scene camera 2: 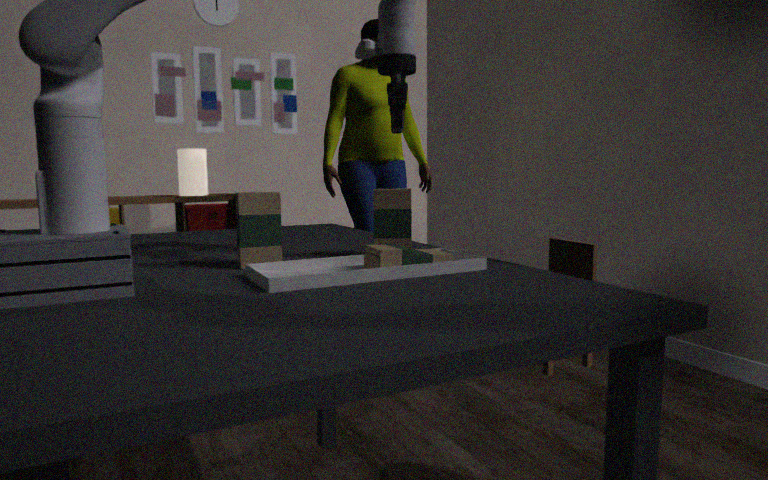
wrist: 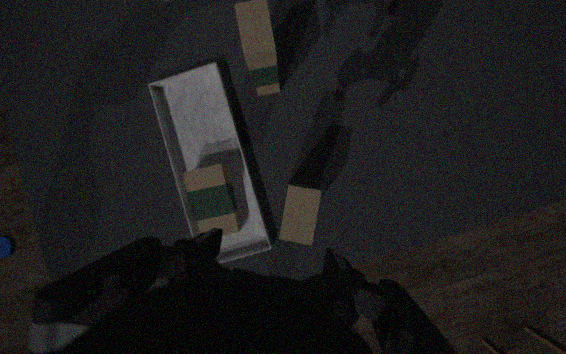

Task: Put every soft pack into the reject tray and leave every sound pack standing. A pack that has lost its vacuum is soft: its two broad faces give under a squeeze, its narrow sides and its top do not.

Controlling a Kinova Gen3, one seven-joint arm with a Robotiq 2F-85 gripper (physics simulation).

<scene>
gripper: scene camera 2; wrist
same spot on gripper: (scene camera 2: 397, 119) = (wrist: 194, 237)
</scene>
